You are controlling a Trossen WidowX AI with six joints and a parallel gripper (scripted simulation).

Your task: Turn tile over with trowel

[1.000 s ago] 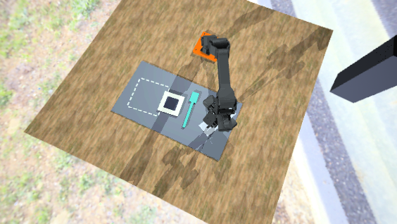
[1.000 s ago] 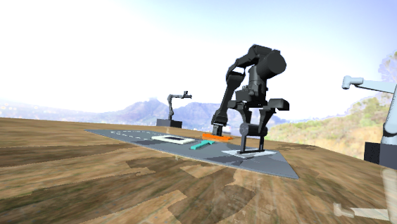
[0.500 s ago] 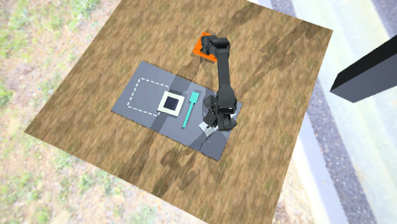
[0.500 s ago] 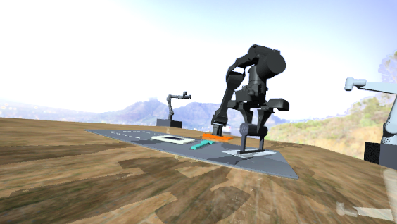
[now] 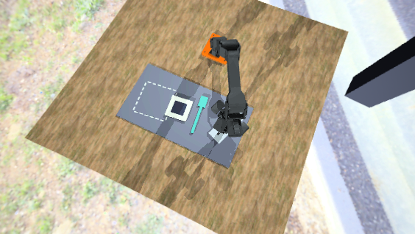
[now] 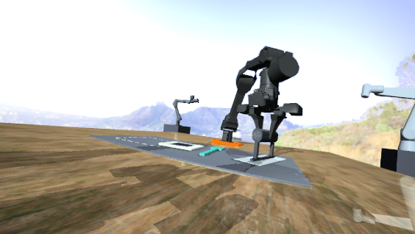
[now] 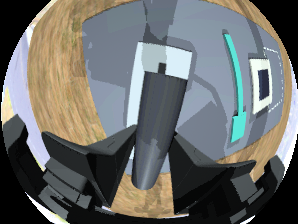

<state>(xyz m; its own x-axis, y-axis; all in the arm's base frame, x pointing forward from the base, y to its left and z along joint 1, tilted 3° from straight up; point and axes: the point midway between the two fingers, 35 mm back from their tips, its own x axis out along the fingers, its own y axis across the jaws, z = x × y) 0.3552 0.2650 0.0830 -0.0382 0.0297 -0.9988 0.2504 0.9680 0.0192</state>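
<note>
Now: the trowel 3 cm behind my gripper tip, 1 cm to the left of it and 2 cm below it. Also, from my gripper tip: grey mat: 5 cm ahead, 22 cm to the right, 8 cm below; then tile: 5 cm ahead, 26 cm to the right, 6 cm below; then teal flat tool: 16 cm to the right, 6 cm below.
</note>
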